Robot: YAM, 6 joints.
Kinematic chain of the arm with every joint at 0, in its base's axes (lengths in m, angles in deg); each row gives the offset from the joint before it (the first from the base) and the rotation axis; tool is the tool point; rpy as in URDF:
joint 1: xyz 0 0 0.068 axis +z
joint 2: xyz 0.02 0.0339 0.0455 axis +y
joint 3: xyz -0.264 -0.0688 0 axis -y
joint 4: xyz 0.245 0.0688 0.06 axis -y
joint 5: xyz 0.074 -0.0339 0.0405 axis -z
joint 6: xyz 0.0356 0 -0.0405 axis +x
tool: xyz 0 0 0 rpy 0 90 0
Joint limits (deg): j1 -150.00..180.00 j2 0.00..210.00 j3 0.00..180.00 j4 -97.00..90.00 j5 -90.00..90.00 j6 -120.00..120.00
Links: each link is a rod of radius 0.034 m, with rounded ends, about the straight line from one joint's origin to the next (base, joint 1, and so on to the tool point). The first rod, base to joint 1, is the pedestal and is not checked.
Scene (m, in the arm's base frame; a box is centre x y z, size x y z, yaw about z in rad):
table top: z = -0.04
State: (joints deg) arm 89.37 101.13 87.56 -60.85 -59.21 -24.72
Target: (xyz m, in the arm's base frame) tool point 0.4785 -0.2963 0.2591
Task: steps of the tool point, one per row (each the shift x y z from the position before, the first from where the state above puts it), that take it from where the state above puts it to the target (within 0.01 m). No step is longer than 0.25 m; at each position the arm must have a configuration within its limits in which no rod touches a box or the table.
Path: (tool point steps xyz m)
1: -0.0462 -0.0499 0.1315
2: -0.0151 -0.1094 0.1173
3: 0.0374 -0.1496 0.0774
4: 0.0972 -0.1563 0.0163
5: 0.1439 -0.1248 -0.0563
6: 0.1583 -0.0636 -0.1278
7: 0.1298 0.0090 -0.1838

